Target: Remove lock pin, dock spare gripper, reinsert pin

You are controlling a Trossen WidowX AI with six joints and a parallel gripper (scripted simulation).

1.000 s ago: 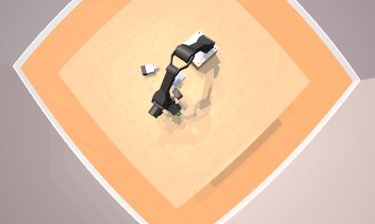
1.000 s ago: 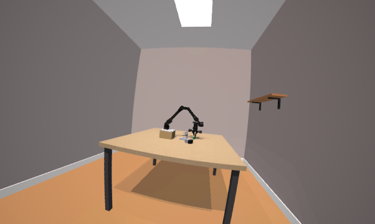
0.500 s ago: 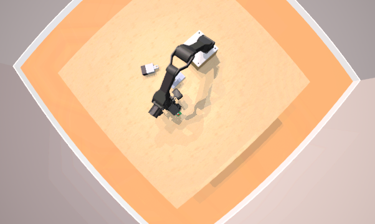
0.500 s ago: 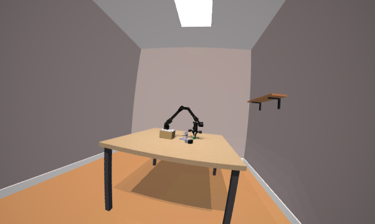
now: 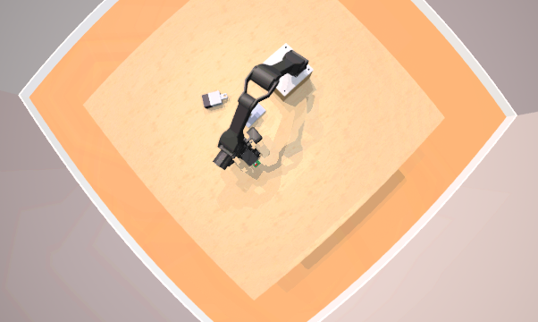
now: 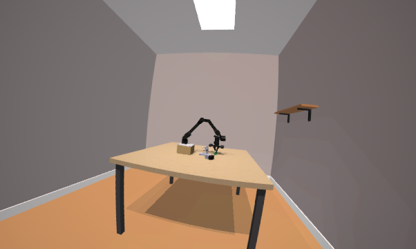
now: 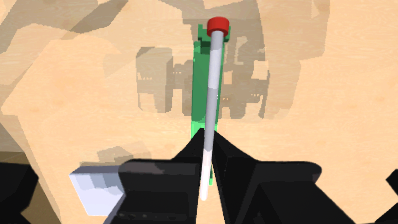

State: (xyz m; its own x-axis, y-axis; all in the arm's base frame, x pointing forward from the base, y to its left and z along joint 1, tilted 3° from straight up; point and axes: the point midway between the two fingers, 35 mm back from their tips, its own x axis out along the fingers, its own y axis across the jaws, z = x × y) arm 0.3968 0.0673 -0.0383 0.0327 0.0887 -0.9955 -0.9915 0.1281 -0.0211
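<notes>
Right now my gripper tip is 2 cm to the right of the green pin holder. The rest, counted from my gripper tip: spare gripper (25 cm to the right, 7 cm behind); then socket (13 cm behind, 9 cm to the right, 3 cm above).
</notes>
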